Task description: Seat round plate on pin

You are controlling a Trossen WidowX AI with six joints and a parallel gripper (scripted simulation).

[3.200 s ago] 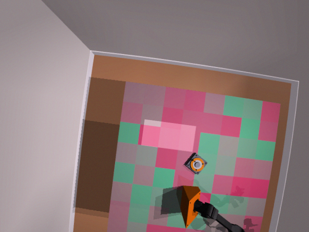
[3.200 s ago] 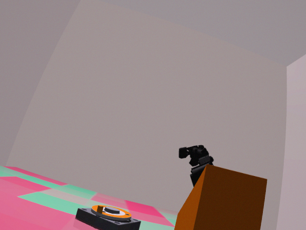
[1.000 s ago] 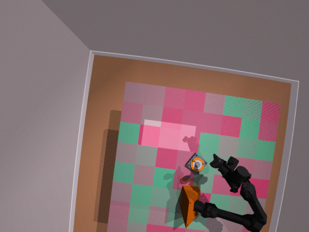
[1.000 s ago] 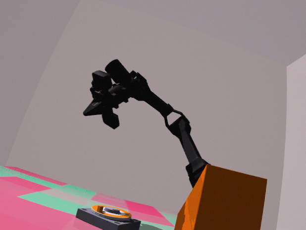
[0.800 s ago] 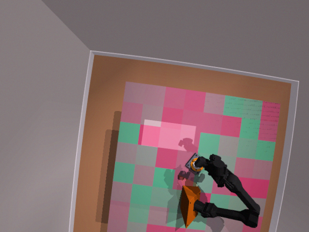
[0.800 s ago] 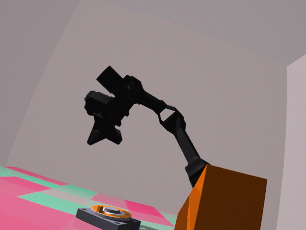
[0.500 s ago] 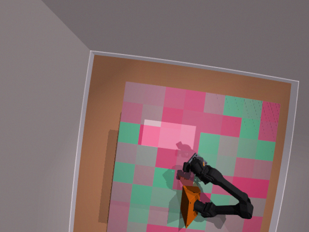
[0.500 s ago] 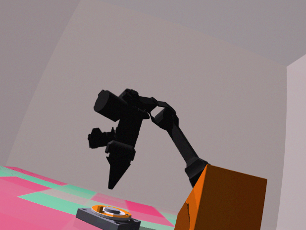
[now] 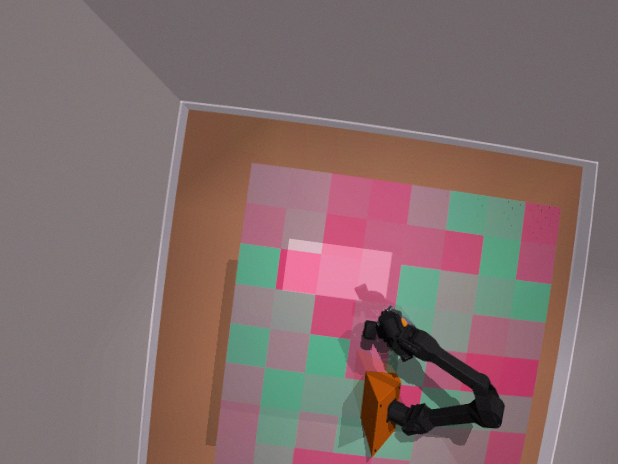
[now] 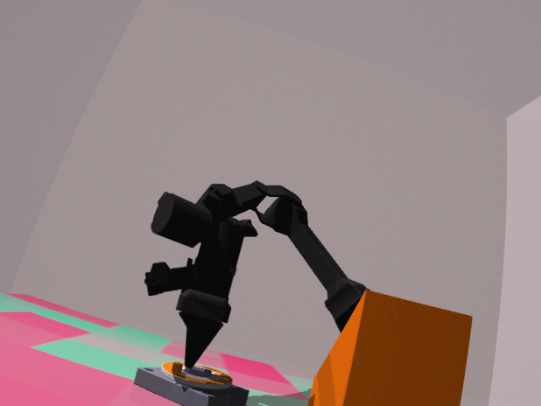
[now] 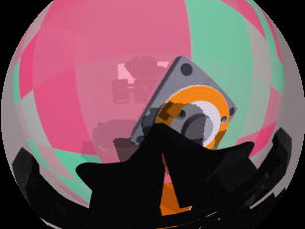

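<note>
My gripper tip is now 5 cm to the left of the grey square base, 2 cm past it and 2 cm above it.
</note>
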